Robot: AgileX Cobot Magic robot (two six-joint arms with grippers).
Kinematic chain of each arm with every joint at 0, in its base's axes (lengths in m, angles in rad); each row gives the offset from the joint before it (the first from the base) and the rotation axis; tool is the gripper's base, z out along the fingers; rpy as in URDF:
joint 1: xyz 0 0 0.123 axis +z
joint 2: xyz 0 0 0 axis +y
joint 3: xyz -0.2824 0 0.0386 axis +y
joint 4: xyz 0.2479 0 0.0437 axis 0.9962 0 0.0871
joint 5: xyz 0 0 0 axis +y
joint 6: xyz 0.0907 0 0.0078 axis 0.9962 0 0.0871
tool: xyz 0 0 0 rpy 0 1.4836 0
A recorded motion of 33 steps. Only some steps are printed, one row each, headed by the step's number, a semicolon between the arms.
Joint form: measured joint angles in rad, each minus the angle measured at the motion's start. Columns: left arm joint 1, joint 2, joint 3, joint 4, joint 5, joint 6; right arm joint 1, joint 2, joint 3, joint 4, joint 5, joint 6.
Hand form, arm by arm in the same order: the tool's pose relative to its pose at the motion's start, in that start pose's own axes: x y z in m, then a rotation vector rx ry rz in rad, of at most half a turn. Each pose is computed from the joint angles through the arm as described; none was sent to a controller.
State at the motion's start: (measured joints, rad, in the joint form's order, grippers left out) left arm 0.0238 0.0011 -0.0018 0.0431 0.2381 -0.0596; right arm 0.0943 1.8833 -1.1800 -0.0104 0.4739 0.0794
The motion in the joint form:
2: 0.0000 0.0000 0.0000 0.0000 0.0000 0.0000; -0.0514 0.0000 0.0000 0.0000 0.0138 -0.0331
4: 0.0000 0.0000 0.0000 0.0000 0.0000 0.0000; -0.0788 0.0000 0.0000 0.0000 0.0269 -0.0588
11: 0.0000 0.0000 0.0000 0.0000 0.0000 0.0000; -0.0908 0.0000 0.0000 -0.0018 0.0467 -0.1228
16: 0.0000 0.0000 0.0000 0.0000 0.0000 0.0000; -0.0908 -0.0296 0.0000 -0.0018 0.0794 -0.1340
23: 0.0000 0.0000 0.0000 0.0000 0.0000 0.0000; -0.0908 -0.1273 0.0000 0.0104 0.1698 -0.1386
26: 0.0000 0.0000 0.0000 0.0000 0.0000 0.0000; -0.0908 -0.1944 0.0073 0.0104 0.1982 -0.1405
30: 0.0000 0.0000 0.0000 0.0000 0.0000 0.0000; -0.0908 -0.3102 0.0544 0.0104 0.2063 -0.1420
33: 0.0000 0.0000 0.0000 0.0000 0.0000 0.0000; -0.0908 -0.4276 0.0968 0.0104 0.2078 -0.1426
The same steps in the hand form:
2: 0.0000 0.0000 0.0000 0.0000 0.0000 0.0000; 0.0003 -0.0197 -0.0002 0.0243 0.0127 0.0126
4: 0.0000 0.0000 0.0000 0.0000 0.0000 0.0000; 0.0014 -0.0302 -0.0005 0.0368 0.0257 0.0116
11: 0.0000 0.0000 0.0000 0.0000 0.0000 0.0000; 0.0032 -0.0348 -0.0007 0.0418 0.0468 -0.0429
16: 0.0000 0.0000 0.0000 0.0000 0.0000 0.0000; 0.0024 -0.0344 -0.0114 0.0418 0.0501 -0.0538
23: 0.0000 0.0000 0.0000 0.0000 0.0000 0.0000; 0.0004 -0.0326 -0.0470 0.0358 0.0425 -0.0480
26: 0.0000 0.0000 0.0000 0.0000 0.0000 0.0000; 0.0000 -0.0317 -0.0701 0.0369 0.0111 -0.0505
30: 0.0000 0.0000 0.0000 0.0000 0.0000 0.0000; 0.0080 -0.0304 -0.1030 0.0390 -0.0494 -0.0531
33: 0.0000 0.0000 0.0000 0.0000 0.0000 0.0000; 0.0173 -0.0291 -0.1355 0.0417 -0.1228 -0.0550

